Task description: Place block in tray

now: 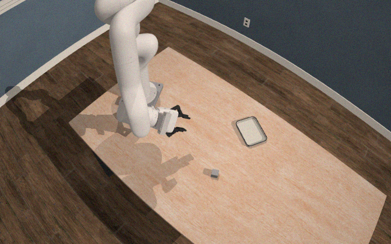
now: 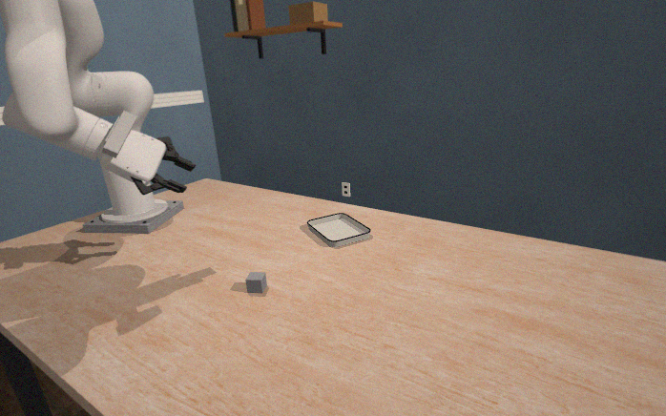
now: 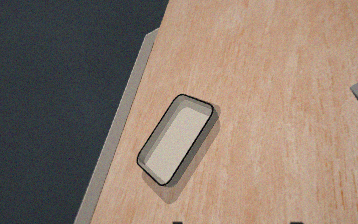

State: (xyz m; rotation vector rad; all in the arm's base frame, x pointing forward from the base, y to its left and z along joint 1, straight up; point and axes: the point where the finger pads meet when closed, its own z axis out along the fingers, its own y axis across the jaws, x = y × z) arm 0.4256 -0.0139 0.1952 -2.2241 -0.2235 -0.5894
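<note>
Now: the grey block 22 cm ahead of my hand, 2 cm to the left of it and 21 cm below it. Also, from my hand: white tray: 16 cm ahead, 34 cm to the left, 21 cm below.
</note>
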